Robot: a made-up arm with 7 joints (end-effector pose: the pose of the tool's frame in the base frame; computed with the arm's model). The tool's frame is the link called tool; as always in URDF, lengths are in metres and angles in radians. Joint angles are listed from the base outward.
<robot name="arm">
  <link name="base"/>
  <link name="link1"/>
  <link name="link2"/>
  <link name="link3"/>
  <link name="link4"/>
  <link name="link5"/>
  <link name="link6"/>
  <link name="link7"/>
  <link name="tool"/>
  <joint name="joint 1" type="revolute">
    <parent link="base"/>
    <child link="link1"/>
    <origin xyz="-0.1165 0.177 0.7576" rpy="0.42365 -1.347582 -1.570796"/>
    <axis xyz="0 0 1"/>
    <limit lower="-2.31" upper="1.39"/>
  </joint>
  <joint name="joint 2" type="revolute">
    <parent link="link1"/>
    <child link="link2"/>
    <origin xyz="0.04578 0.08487 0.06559" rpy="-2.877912 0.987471 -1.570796"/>
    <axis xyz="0 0 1"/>
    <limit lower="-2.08" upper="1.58"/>
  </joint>
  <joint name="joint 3" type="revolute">
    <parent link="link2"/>
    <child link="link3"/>
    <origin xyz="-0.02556 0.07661 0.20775" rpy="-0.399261 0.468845 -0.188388"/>
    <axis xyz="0 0 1"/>
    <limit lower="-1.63" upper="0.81"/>
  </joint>
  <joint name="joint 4" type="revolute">
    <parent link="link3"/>
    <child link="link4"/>
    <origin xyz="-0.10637 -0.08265 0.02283" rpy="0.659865 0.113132 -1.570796"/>
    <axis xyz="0 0 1"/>
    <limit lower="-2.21" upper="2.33"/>
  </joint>
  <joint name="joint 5" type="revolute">
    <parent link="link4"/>
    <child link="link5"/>
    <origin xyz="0.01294 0.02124 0.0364" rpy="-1.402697 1.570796 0"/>
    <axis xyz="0 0 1"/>
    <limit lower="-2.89" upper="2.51"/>
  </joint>
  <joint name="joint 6" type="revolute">
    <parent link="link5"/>
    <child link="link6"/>
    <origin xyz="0.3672 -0.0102 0.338" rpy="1.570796 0 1.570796"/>
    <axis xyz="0 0 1"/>
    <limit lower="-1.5" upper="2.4"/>
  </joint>
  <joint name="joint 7" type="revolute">
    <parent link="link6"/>
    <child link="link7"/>
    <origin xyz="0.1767 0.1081 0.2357" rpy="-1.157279 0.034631 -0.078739"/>
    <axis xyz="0 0 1"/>
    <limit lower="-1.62" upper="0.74"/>
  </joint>
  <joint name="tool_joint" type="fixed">
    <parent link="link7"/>
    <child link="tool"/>
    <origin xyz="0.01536 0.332 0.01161" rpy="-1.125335 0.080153 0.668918"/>
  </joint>
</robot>
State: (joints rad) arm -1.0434 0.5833 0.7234 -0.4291 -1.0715 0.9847 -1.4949
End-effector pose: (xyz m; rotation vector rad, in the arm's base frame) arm -0.0936 -0.3077 0.1183 0.6825 1.8771 -0.1735
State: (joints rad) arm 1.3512 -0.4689 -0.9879 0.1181 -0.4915 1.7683 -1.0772
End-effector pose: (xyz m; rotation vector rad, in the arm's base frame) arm 0.7426 0.6892 0.2885 2.7679 0.2381 0.3905
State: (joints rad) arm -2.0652 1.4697 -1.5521 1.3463 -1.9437 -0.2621 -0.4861
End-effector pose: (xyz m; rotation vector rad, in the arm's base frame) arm -0.0252 -0.4397 0.9590 -0.4043 1.5542 0.2680
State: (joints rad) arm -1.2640 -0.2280 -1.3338 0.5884 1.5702 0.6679 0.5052
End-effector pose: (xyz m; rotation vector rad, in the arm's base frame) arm -0.2015 -0.3423 0.7029 0.0900 -1.5975 -0.7239
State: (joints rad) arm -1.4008 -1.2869 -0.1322 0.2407 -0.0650 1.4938 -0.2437
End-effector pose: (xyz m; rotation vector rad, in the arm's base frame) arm -0.7641 -0.0416 1.0825 -0.1462 0.2255 -2.1310
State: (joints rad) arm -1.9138 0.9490 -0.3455 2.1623 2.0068 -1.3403 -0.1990
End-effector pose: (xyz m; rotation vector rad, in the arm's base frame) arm -0.6700 -0.0051 1.4230 -0.4287 0.6419 -0.9842
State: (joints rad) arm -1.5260 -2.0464 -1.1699 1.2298 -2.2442 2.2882 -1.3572
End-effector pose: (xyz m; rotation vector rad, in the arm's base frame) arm -0.8680 -0.7038 1.0120 0.5774 -2.8107 0.2313
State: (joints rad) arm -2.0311 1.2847 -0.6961 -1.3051 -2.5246 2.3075 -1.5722
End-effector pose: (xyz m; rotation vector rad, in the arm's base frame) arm -1.1671 -0.6934 1.1949 -0.4013 1.5368 -2.1527
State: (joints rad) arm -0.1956 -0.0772 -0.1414 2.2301 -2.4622 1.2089 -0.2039
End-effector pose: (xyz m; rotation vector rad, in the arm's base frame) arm 0.6556 0.5612 0.3353 -0.5201 1.0081 1.8484
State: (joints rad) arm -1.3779 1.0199 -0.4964 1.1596 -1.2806 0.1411 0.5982
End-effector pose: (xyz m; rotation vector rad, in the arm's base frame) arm 0.4462 -0.0535 1.0110 0.6838 0.3478 1.5572
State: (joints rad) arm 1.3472 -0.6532 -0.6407 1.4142 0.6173 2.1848 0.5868
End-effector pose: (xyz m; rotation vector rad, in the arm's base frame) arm -0.0911 0.2502 0.8157 -2.2406 0.4232 0.2408
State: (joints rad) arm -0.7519 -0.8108 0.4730 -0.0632 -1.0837 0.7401 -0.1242
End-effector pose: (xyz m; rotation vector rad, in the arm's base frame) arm -0.4939 -0.3387 1.1581 0.2651 1.0422 -1.2031
